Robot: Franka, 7 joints.
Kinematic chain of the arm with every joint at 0, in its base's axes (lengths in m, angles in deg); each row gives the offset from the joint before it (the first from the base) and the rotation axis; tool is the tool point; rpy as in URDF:
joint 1: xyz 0 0 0.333 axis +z
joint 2: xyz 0 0 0 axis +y
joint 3: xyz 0 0 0.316 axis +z
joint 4: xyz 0.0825 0 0 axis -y
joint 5: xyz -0.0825 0 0.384 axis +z
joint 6: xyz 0 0 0 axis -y
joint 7: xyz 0.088 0 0 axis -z
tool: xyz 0 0 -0.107 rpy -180 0 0
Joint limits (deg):
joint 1: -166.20..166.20
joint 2: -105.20..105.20
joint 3: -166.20..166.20
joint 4: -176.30..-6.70
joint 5: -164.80..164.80
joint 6: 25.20..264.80
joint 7: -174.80..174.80
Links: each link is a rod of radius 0.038 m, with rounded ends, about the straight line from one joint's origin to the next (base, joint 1, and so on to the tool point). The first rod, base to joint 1, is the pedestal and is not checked.
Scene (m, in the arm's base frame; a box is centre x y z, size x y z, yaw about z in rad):
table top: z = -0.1
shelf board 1: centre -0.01 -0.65 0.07 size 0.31 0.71 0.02 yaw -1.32
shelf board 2: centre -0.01 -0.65 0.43 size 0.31 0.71 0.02 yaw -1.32
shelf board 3: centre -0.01 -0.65 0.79 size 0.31 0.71 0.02 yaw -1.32
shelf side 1: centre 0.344 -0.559 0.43 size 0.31 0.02 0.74 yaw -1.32
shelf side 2: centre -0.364 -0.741 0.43 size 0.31 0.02 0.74 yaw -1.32
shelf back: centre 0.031 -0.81 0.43 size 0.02 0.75 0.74 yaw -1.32
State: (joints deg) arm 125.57 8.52 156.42 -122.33 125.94 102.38 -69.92
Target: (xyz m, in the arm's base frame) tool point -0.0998 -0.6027 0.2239
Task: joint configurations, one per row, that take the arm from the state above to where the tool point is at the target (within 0.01 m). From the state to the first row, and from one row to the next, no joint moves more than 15 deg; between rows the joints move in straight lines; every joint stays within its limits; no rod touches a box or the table.
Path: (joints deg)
1: 120.40 9.00 147.94 -121.89 133.71 115.97 -69.75
2: 115.22 9.48 139.46 -121.45 141.48 129.55 -69.58
3: 110.05 9.96 130.98 -121.00 149.26 143.14 -69.40
4: 104.88 10.44 122.49 -120.56 157.03 156.72 -69.23
5: 99.71 10.92 114.01 -120.12 164.80 170.31 -69.06
6: 100.40 4.56 123.08 -125.04 158.68 156.50 -72.02
7: 101.09 -1.79 132.14 -129.95 152.55 142.70 -74.99
8: 101.79 -8.15 141.20 -134.87 146.43 128.89 -77.95
9: 102.48 -14.51 150.27 -139.78 140.31 115.09 -80.92
10: 103.17 -20.86 159.33 -144.70 134.18 101.28 -83.88
11: 104.69 -26.17 153.63 -131.21 131.37 105.41 -76.90
12: 106.22 -31.48 147.93 -117.71 128.55 109.54 -69.92

